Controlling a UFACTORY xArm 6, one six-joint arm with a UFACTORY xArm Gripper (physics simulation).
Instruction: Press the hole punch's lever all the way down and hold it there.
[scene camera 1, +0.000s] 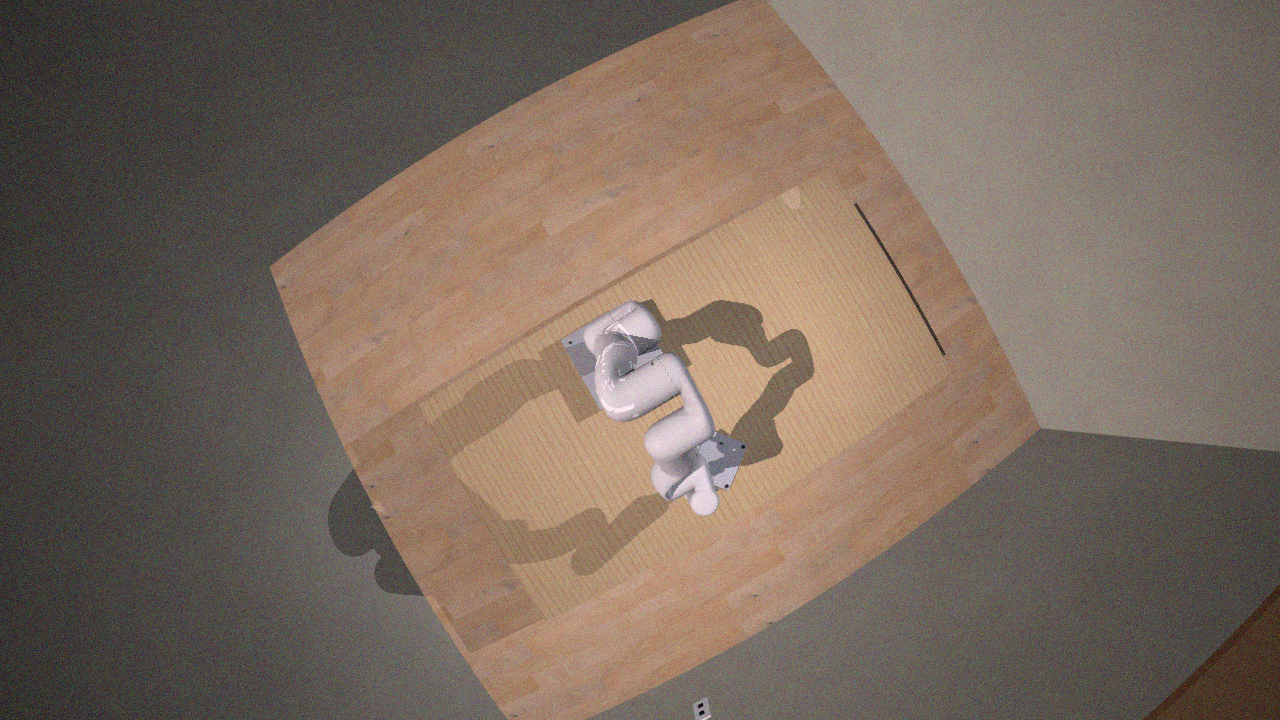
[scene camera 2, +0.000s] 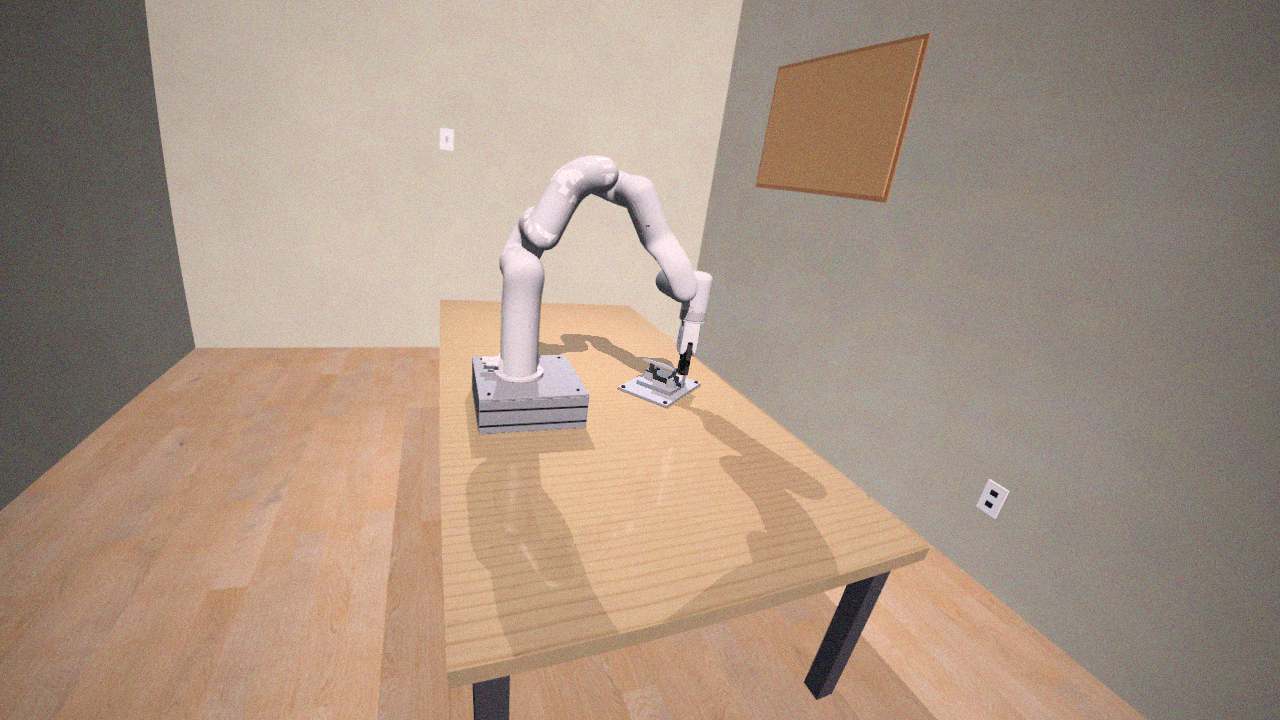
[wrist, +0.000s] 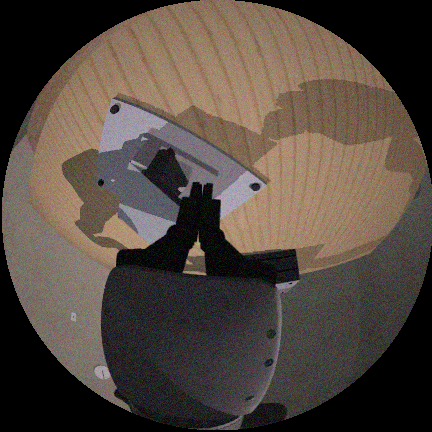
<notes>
In view: my gripper (scene camera 2: 682, 374), a hole punch lever (wrist: 146, 205) and a light grey base plate (scene camera 2: 631, 387).
My gripper also shows in the wrist view (wrist: 202, 194). The light grey base plate is seen too in scene camera 1 (scene camera 1: 736, 449) and in the wrist view (wrist: 125, 123).
</notes>
